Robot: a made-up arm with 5 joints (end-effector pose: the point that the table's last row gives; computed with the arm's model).
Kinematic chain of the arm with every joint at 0, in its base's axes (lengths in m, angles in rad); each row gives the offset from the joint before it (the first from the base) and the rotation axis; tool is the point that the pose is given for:
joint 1: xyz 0 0 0.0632 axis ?
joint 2: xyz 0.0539 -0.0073 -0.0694 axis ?
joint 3: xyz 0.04 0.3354 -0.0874 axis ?
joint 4: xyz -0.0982 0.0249 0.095 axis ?
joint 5: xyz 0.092 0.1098 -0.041 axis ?
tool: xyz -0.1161 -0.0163 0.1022
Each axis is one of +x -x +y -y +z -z.
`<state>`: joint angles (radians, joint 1 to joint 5).
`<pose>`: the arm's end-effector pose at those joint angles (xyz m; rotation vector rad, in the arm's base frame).
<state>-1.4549 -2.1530 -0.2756 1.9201 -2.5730</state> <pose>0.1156 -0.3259 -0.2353 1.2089 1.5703 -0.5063</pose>
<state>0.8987 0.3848 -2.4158 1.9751 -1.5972</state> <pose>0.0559 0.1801 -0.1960 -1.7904 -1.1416 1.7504</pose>
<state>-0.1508 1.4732 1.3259 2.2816 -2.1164</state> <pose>-0.2532 0.2523 -0.1558 -0.9341 -2.1935 -0.4950</pose>
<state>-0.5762 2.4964 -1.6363 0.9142 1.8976</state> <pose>-0.3535 -0.4646 0.0233 -2.7003 -0.3988 1.3887</pose>
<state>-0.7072 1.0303 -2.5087 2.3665 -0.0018</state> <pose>-0.3050 0.1812 -0.1010 -1.8661 0.7481 -1.7010</pose>
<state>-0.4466 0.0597 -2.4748 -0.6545 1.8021</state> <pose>0.1262 0.3285 -0.1358 0.7890 2.3695 0.1485</pose>
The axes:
joint 1: -y
joint 2: +z
joint 3: +y
joint 4: +x
joint 5: -y

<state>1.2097 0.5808 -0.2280 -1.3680 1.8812</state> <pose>0.1662 0.1497 -0.0761 1.3489 2.0878 -0.9091</pose>
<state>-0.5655 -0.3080 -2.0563 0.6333 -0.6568</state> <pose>-0.1456 0.3924 -0.2000 0.0525 -0.7786 0.3915</pose>
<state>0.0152 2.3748 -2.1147 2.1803 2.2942</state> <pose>-0.1218 -0.4823 -0.2474 -2.0988 -2.1043 0.8620</pose>
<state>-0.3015 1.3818 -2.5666 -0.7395 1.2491</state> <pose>-0.2977 0.2427 -0.0390 0.8660 -2.6609 -1.2734</pose>
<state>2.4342 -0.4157 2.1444 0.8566 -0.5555</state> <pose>-0.1730 0.1970 0.5295 1.0121 0.3308 0.6943</pose>
